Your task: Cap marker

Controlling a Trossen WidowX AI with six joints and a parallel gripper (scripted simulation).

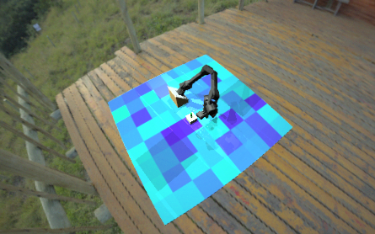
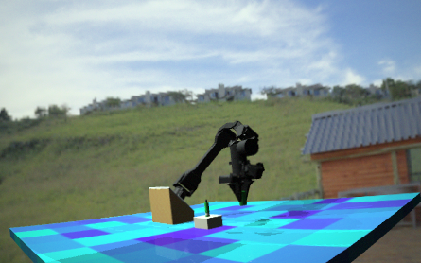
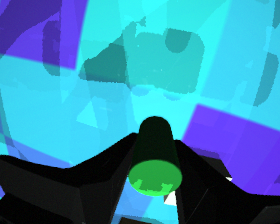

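The pale holder block lies 9 cm behind my gripper tip, 10 cm to the right of it and 6 cm below it. From my gripper tip the other things lie so: green cap (1 cm above).
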